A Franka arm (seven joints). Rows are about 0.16 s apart.
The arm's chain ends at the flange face. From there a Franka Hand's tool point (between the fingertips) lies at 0.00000 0.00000 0.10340 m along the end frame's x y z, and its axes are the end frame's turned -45 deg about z.
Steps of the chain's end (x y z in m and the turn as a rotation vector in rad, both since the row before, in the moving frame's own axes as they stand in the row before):
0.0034, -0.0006, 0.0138, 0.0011, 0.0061, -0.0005
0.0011, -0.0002, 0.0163, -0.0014, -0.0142, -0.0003
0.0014, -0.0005, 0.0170, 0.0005, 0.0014, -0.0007
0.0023, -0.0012, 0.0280, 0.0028, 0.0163, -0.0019
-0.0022, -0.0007, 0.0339, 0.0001, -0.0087, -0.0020
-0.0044, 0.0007, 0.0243, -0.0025, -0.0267, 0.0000
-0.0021, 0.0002, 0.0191, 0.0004, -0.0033, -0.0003
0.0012, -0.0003, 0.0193, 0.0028, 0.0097, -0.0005
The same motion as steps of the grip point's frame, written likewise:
0.0034, 0.0023, 0.0138, -0.0035, 0.0051, -0.0005
-0.0002, -0.0003, 0.0163, 0.0091, -0.0110, -0.0003
0.0015, 0.0007, 0.0170, -0.0006, 0.0013, -0.0007
0.0039, 0.0018, 0.0280, -0.0095, 0.0135, -0.0019
-0.0017, -0.0027, 0.0339, 0.0062, -0.0061, -0.0020
-0.0057, -0.0044, 0.0243, 0.0171, -0.0206, 0.0000
-0.0018, -0.0016, 0.0191, 0.0026, -0.0021, -0.0003
0.0020, 0.0011, 0.0193, -0.0049, 0.0088, -0.0005

